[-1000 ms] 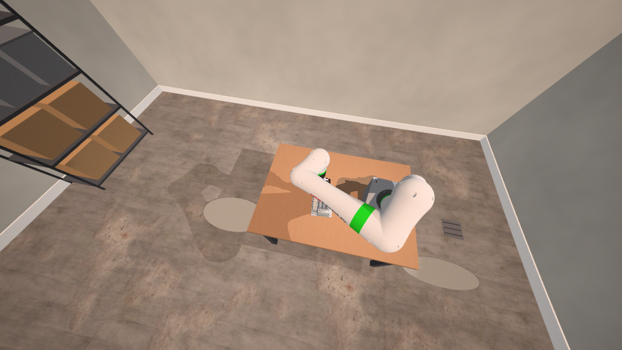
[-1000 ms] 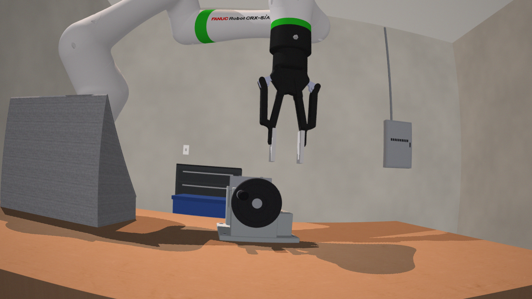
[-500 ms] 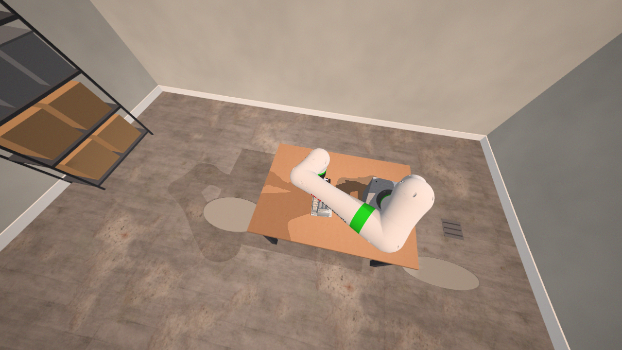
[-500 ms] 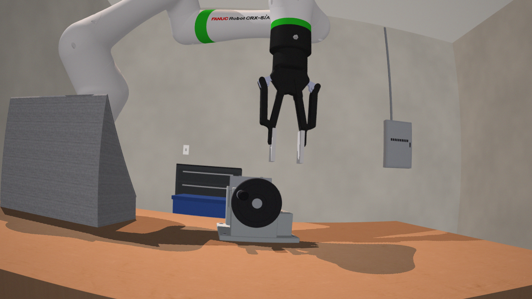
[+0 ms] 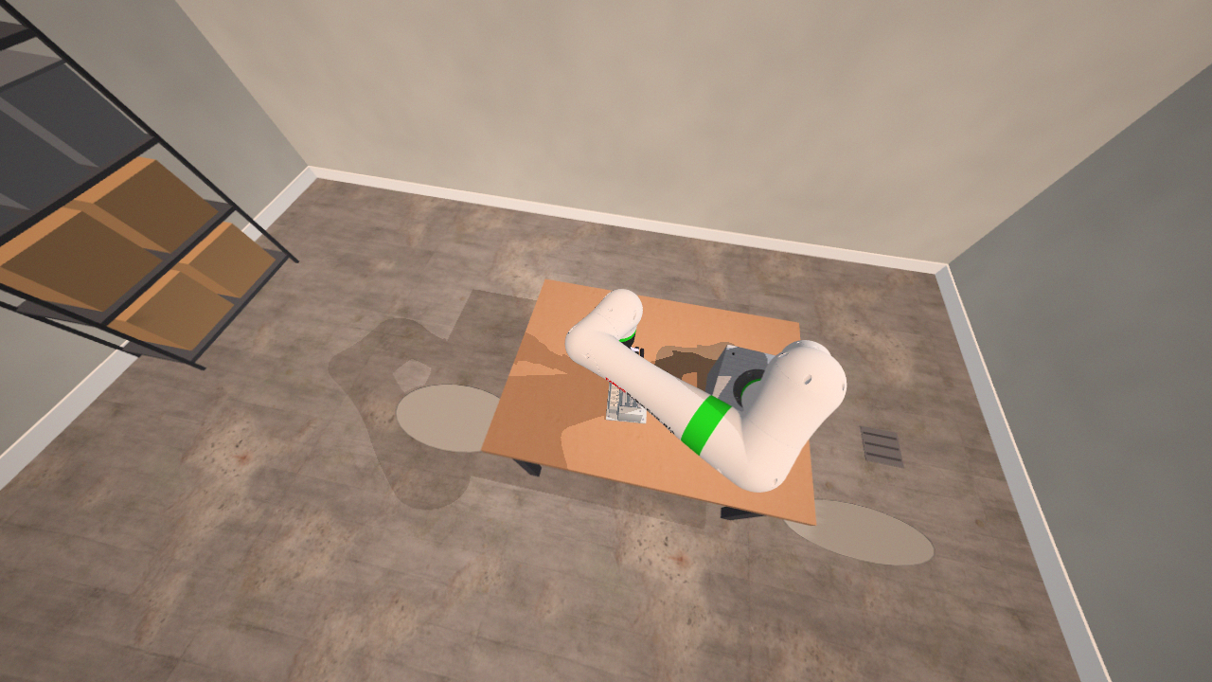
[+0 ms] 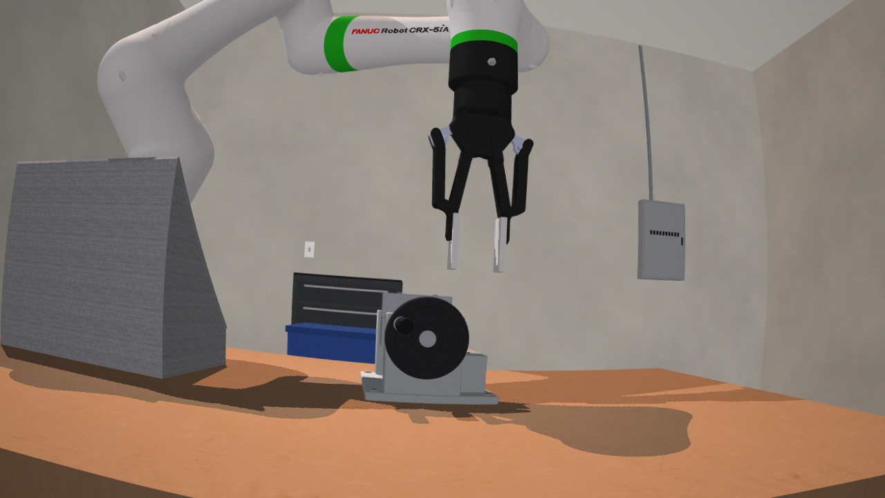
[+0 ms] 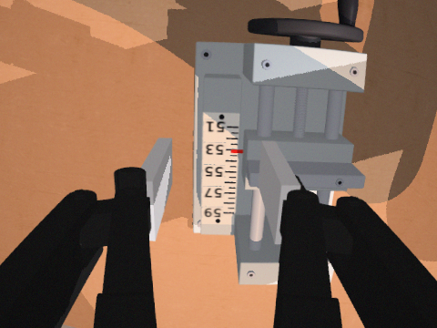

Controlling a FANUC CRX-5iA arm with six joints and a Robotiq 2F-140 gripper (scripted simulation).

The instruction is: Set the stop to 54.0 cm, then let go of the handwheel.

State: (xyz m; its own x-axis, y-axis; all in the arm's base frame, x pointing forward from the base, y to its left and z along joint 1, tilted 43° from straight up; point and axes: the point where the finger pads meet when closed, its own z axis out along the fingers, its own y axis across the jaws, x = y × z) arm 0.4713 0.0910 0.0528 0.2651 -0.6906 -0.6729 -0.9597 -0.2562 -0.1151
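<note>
The black crank knob is 60 mm behind my hand, 130 mm to the right of it and 100 mm below it. Also, from my hand: sliding stop block: 60 mm behind, 10 mm to the left, 100 mm below; black handwheel: 60 mm behind, 120 mm to the right, 100 mm below.
</note>
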